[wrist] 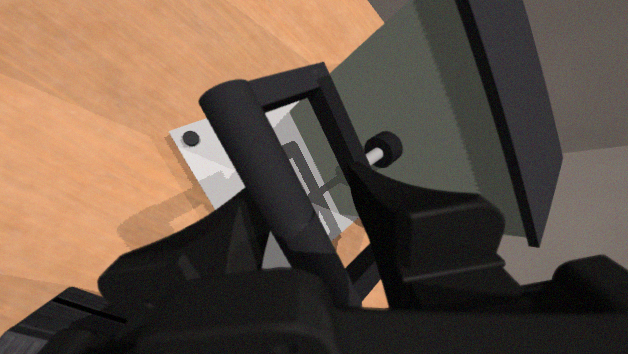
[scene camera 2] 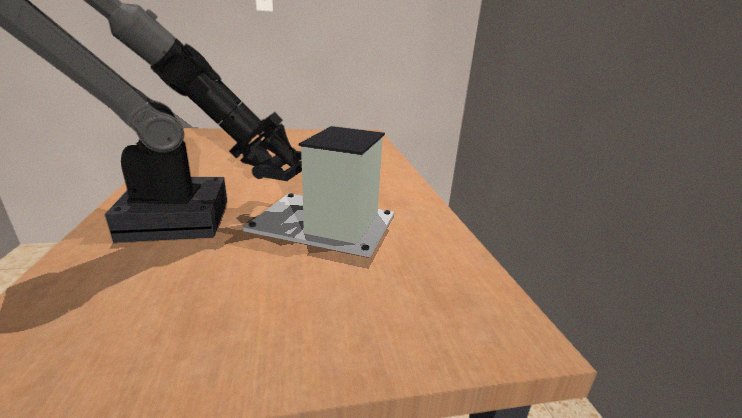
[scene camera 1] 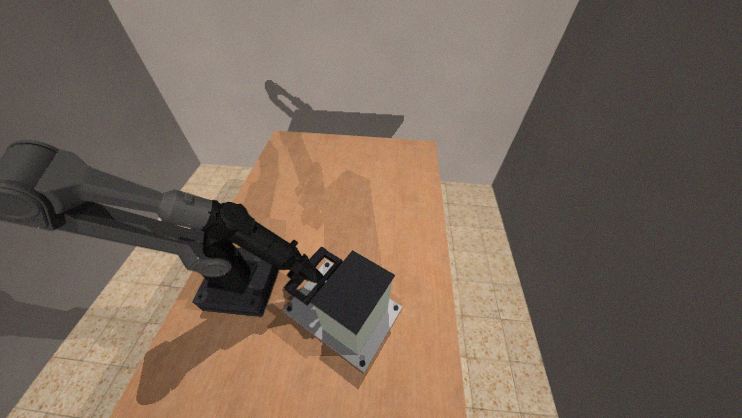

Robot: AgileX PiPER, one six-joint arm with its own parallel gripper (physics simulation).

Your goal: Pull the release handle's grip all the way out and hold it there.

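Observation:
The release handle's black round grip (scene camera 1: 315,255) (scene camera 2: 259,172) (wrist: 255,155) forms the outer bar of a rectangular loop. The loop stands close to the pale green housing (scene camera 1: 337,329) (scene camera 2: 337,192) (wrist: 400,100). A short length of its white rod (wrist: 374,156) shows in the wrist view. My gripper (scene camera 1: 315,279) (scene camera 2: 282,160) (wrist: 308,186) is at the loop with its fingers apart. In the wrist view the grip passes between them, with gaps beside it. One finger overlaps the loop's inner bar (wrist: 340,120); the other fingertip is partly hidden by the grip.
The housing has a dark lid (scene camera 1: 353,290) (scene camera 2: 342,140) (wrist: 515,100) and stands on a bolted light-grey plate (scene camera 1: 384,324) (scene camera 2: 270,223) (wrist: 205,165). The black arm base (scene camera 1: 233,306) (scene camera 2: 166,223) stands left of the plate on the wooden table (scene camera 1: 405,207) (scene camera 2: 311,321) (wrist: 100,65).

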